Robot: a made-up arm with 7 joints. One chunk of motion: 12 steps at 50 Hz.
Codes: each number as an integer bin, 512 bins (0 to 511) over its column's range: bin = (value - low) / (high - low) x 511, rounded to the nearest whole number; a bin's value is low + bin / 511 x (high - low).
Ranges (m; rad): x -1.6..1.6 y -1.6..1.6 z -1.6..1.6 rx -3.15..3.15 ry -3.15..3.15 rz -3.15..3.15
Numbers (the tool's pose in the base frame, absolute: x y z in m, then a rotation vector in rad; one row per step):
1: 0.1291 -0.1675 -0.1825 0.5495 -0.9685 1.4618
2: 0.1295 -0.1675 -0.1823 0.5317 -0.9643 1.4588
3: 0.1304 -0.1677 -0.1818 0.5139 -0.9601 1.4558
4: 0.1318 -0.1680 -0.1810 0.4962 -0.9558 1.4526
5: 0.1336 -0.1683 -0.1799 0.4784 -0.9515 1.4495
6: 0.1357 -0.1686 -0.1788 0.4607 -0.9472 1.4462
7: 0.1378 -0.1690 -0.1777 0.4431 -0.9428 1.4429
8: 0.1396 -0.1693 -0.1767 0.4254 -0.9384 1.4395
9: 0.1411 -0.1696 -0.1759 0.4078 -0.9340 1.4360
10: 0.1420 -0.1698 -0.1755 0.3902 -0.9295 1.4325
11: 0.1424 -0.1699 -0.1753 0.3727 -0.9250 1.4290
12: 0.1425 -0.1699 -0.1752 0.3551 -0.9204 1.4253
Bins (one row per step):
1: 276 229 226 300 177 374
2: 276 229 226 299 177 374
3: 276 229 226 297 178 374
4: 277 229 227 296 178 373
5: 277 229 227 294 178 373
6: 277 229 227 293 179 373
7: 278 229 227 291 179 373
8: 278 228 227 290 179 372
9: 278 228 227 289 180 372
10: 278 228 227 287 180 372
11: 278 228 228 286 180 371
12: 278 228 228 284 181 371

